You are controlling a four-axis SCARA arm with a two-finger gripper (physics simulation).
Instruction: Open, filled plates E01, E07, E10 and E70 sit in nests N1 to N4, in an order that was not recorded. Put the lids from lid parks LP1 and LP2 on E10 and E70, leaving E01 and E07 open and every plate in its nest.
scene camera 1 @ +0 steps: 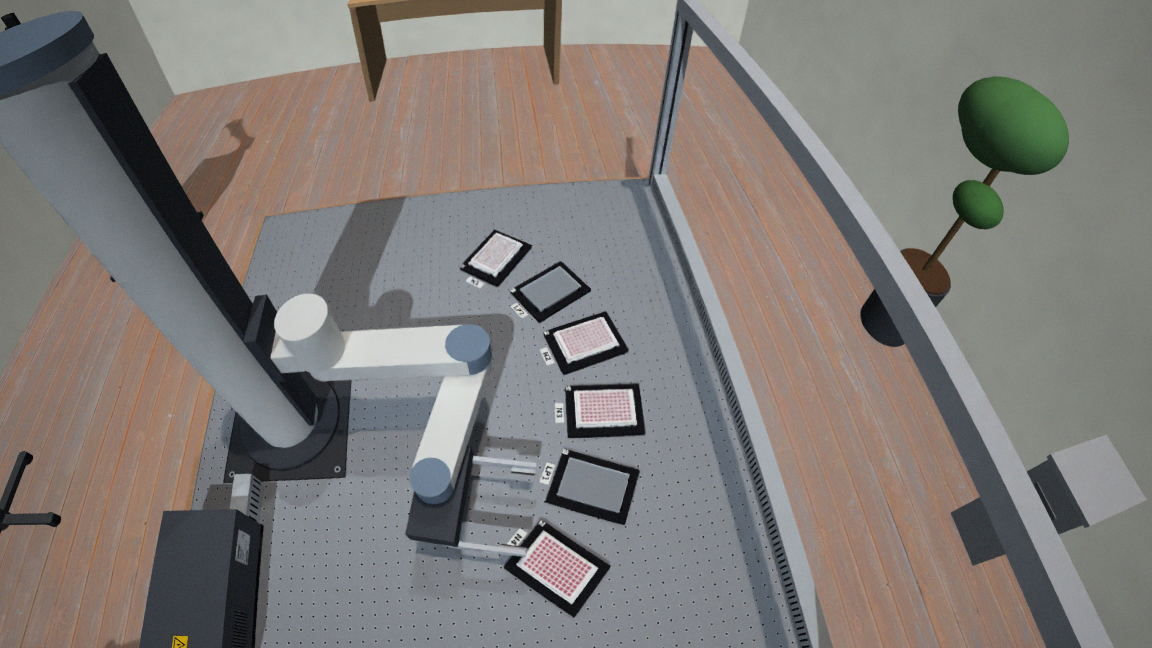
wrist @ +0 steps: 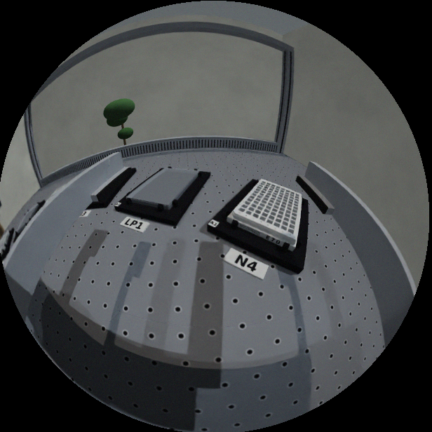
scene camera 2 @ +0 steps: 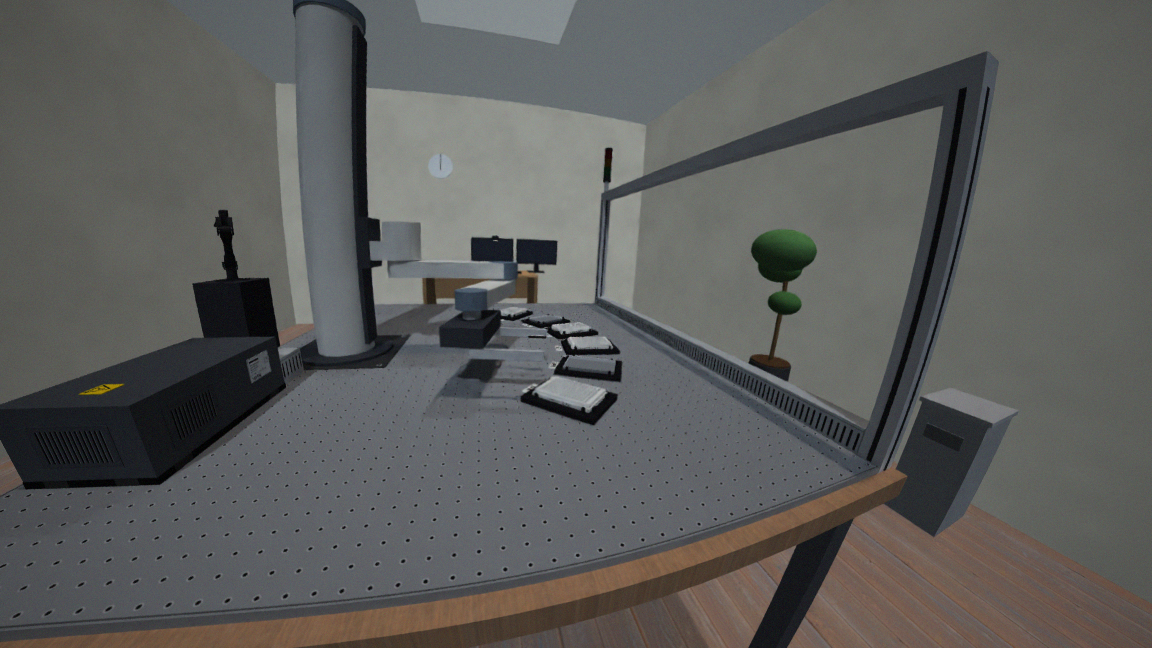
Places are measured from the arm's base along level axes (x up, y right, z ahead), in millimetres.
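Where they show: gripper, fingertip midpoint: (scene camera 1: pixel 531 509) (scene camera 2: pixel 545 343); arm's base, origin of the base link: (scene camera 1: pixel 291 421) (scene camera 2: pixel 348 354).
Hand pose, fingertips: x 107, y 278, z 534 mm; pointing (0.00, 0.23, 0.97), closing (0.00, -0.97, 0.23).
Observation:
Each offset is from my fingertips to the top centre of the thing. "spot": to the spot under its first point.
My gripper (scene camera 1: pixel 528 509) (scene camera 2: pixel 545 344) (wrist: pixel 213 157) is open and empty, its fingers pointing towards the gap between LP1 and N4. An open plate @[dx -68, dy +98, dz +34 mm] (scene camera 1: pixel 557 565) (scene camera 2: pixel 570 394) (wrist: pixel 270 210), labelled E70 in the wrist view, sits in nest N4 @[spot: dx -83, dy +150, dz +89 mm] (scene camera 1: pixel 590 589) (wrist: pixel 300 261). A grey lid @[dx -76, dy -58, dz +130 mm] (scene camera 1: pixel 594 484) (scene camera 2: pixel 590 365) (wrist: pixel 165 187) lies in LP1. Another grey lid @[dx -76, dy -572, dz +109 mm] (scene camera 1: pixel 551 288) (scene camera 2: pixel 546 319) lies in LP2. Open plates with reddish wells sit in N1 @[dx -68, dy -703, dz -20 mm] (scene camera 1: pixel 496 253), N2 @[dx -68, dy -407, dz +171 mm] (scene camera 1: pixel 586 338) and N3 @[dx -68, dy -226, dz +182 mm] (scene camera 1: pixel 605 407); their labels cannot be read.
The arm's column (scene camera 1: pixel 185 265) (scene camera 2: pixel 328 185) stands at the left of the perforated table. A dark control box (scene camera 1: pixel 201 572) (scene camera 2: pixel 153 402) is at its near left. A framed screen with a slotted base rail @[spot: dx -82, dy +56, dz +470 mm] (scene camera 2: pixel 725 372) (wrist: pixel 200 145) runs behind the arc of nests and parks.

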